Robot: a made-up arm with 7 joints. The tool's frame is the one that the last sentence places.
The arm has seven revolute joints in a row. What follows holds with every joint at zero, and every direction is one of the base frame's.
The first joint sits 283 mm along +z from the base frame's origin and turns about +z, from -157.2 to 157.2 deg.
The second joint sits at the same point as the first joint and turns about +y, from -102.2 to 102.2 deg.
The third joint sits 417 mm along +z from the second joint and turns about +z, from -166.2 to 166.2 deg.
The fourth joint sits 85 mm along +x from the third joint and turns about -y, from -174.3 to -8.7 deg.
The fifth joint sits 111 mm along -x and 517 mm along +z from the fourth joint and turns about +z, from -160.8 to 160.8 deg.
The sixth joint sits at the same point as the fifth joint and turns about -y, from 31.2 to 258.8 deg.
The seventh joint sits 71 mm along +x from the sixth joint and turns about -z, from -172.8 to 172.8 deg.
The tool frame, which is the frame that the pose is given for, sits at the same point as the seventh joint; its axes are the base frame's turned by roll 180, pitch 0 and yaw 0 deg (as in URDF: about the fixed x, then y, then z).
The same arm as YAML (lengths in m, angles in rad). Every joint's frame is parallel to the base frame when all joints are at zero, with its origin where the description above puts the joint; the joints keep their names.
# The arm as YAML. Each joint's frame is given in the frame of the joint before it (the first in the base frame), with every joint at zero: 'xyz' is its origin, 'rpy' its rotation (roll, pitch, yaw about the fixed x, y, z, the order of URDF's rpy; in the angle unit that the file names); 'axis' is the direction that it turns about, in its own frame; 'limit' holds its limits. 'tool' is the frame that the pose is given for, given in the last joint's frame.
units:
  length: m
  angle: rad
joints:
  - name: joint 1
    type: revolute
    origin:
      xyz: [0.0, 0.0, 0.283]
      rpy: [0.0, 0.0, 0.0]
    axis: [0.0, 0.0, 1.0]
    limit:
      lower: -2.7437
      upper: 2.7437
  - name: joint 2
    type: revolute
    origin:
      xyz: [0.0, 0.0, 0.0]
      rpy: [0.0, 0.0, 0.0]
    axis: [0.0, 1.0, 0.0]
    limit:
      lower: -1.7837
      upper: 1.7837
  - name: joint 3
    type: revolute
    origin:
      xyz: [0.0, 0.0, 0.417]
      rpy: [0.0, 0.0, 0.0]
    axis: [0.0, 0.0, 1.0]
    limit:
      lower: -2.9007
      upper: 2.9007
  - name: joint 4
    type: revolute
    origin:
      xyz: [0.085, 0.0, 0.0]
      rpy: [0.0, 0.0, 0.0]
    axis: [0.0, -1.0, 0.0]
    limit:
      lower: -3.0421
      upper: -0.1518
  - name: joint 5
    type: revolute
    origin:
      xyz: [-0.111, 0.0, 0.517]
      rpy: [0.0, 0.0, 0.0]
    axis: [0.0, 0.0, 1.0]
    limit:
      lower: -2.8065
      upper: 2.8065
  - name: joint 6
    type: revolute
    origin:
      xyz: [0.0, 0.0, 0.0]
      rpy: [0.0, 0.0, 0.0]
    axis: [0.0, -1.0, 0.0]
    limit:
      lower: 0.5445
      upper: 4.5169
  - name: joint 7
    type: revolute
    origin:
      xyz: [0.071, 0.0, 0.0]
      rpy: [0.0, 0.0, 0.0]
    axis: [0.0, 0.0, -1.0]
    limit:
      lower: -3.0159
      upper: 3.0159
tool:
  origin:
    xyz: [0.0, 0.0, 0.0]
    rpy: [3.1416, 0.0, 0.0]

